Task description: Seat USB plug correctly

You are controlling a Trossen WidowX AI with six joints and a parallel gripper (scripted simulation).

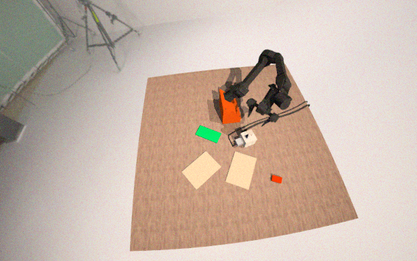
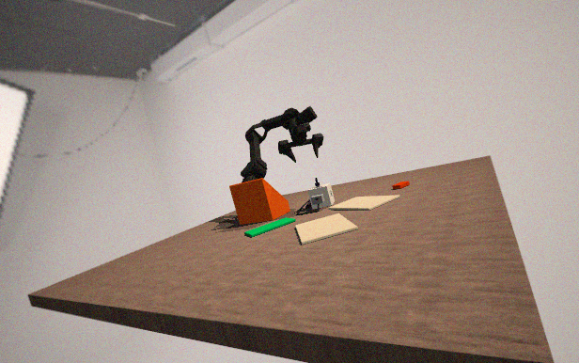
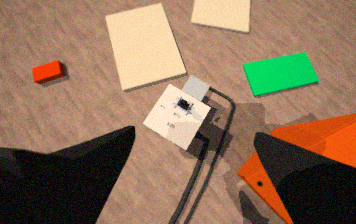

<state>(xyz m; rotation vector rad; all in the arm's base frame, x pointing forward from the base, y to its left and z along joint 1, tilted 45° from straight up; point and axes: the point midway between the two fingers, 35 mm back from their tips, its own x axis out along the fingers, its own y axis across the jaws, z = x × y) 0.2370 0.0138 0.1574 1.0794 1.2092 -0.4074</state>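
My gripper tip is now 10 cm above the black USB plug, 4 cm to the left of it and 4 cm short of it. Round my gripper tip: green flat piece: 27 cm to the right, 19 cm below, 6 cm behind.
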